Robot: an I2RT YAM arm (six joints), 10 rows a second.
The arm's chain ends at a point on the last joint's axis. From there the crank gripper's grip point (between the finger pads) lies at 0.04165 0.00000 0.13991 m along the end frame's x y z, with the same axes.
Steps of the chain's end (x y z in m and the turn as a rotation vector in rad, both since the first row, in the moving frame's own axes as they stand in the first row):
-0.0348 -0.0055 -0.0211 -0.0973 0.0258 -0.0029
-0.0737 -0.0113 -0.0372 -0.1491 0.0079 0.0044
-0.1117 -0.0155 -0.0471 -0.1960 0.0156 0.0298
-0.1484 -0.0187 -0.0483 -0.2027 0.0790 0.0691
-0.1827 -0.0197 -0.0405 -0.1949 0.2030 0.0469
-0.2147 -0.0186 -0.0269 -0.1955 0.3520 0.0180
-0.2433 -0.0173 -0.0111 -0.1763 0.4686 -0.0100
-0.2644 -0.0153 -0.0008 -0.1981 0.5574 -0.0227
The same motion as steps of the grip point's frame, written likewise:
-0.0312 0.0079 -0.0229 -0.0973 0.0258 -0.0029
-0.0726 0.0096 -0.0391 -0.1491 0.0079 0.0044
-0.1100 0.0129 -0.0506 -0.1960 0.0156 0.0298
-0.1386 0.0123 -0.0551 -0.2027 0.0790 0.0691
-0.1562 0.0090 -0.0545 -0.1949 0.2030 0.0469
-0.1696 0.0078 -0.0524 -0.1955 0.3520 0.0180
-0.1848 0.0039 -0.0469 -0.1763 0.4686 -0.0100
-0.1969 0.0068 -0.0464 -0.1981 0.5574 -0.0227

